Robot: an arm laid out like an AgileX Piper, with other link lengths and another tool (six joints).
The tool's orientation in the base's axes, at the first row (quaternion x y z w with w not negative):
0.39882 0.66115 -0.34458 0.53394
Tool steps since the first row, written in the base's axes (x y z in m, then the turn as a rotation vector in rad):
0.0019 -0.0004 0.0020 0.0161 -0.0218 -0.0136
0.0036 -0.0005 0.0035 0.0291 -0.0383 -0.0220
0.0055 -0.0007 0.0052 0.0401 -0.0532 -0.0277
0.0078 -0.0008 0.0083 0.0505 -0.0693 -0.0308
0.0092 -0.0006 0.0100 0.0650 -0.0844 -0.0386
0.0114 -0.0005 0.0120 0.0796 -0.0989 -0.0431
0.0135 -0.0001 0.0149 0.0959 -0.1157 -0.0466
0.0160 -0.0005 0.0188 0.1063 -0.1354 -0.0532
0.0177 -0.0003 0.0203 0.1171 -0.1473 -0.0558
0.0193 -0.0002 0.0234 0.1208 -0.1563 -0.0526
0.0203 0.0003 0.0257 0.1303 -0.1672 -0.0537
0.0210 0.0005 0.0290 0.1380 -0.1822 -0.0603
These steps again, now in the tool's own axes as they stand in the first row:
-0.0022 0.0015 0.0008 0.0081 0.0051 0.0288
-0.0039 0.0029 0.0013 0.0122 0.0097 0.0505
-0.0058 0.0045 0.0020 0.0142 0.0131 0.0695
-0.0091 0.0064 0.0025 0.0135 0.0153 0.0888
-0.0109 0.0077 0.0026 0.0171 0.0218 0.1099
-0.0131 0.0096 0.0030 0.0176 0.0286 0.1298
-0.0161 0.0116 0.0030 0.0166 0.0358 0.1523
-0.0203 0.0135 0.0037 0.0187 0.0366 0.1754
-0.0219 0.0151 0.0040 0.0182 0.0410 0.1911
-0.0251 0.0165 0.0040 0.0132 0.0403 0.2000
-0.0274 0.0175 0.0035 0.0115 0.0440 0.2139
-0.0307 0.0182 0.0030 0.0147 0.0444 0.2317

